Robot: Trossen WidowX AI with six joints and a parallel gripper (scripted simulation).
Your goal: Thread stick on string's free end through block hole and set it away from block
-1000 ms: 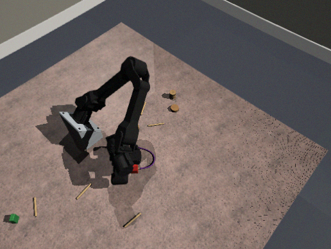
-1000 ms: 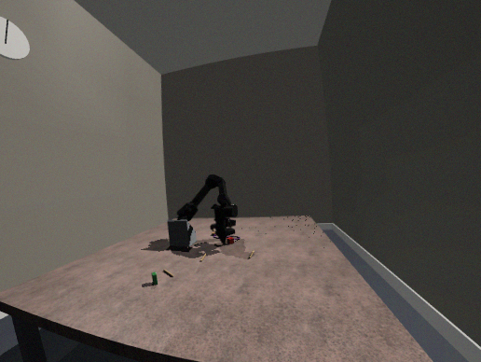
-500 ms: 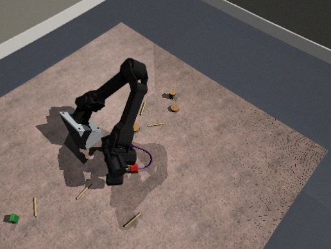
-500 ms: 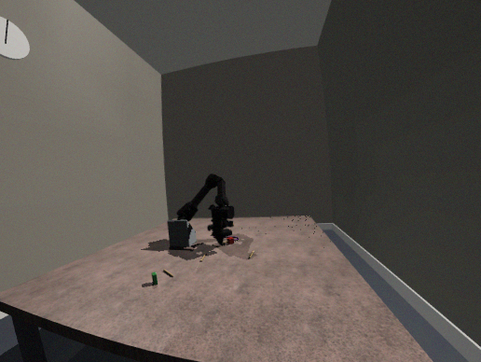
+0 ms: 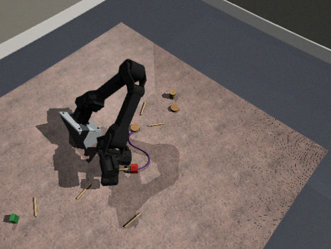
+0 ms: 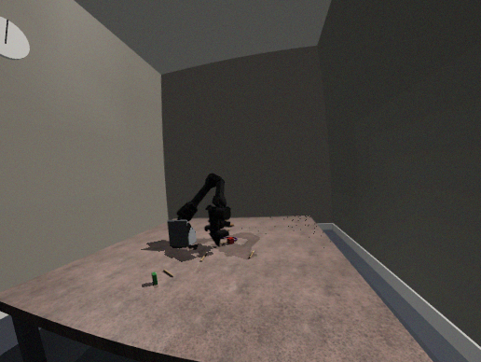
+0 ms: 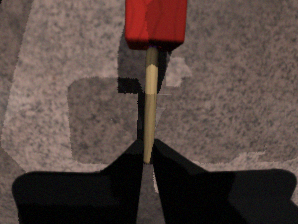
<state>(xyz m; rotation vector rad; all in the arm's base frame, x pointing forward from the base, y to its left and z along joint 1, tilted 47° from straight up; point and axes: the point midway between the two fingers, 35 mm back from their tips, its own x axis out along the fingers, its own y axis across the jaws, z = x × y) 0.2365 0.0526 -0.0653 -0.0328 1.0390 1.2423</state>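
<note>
The small red block lies 60 mm to the left of my gripper tip, 50 mm ahead of it and 10 mm above it. Also, from my gripper tip: green block: 380 mm to the right, 80 mm behind, 10 mm above; thin wooden stick: 30 mm to the left, 30 mm ahead, 10 mm above; round wooden button: 190 mm to the left, 110 mm behind.
</note>
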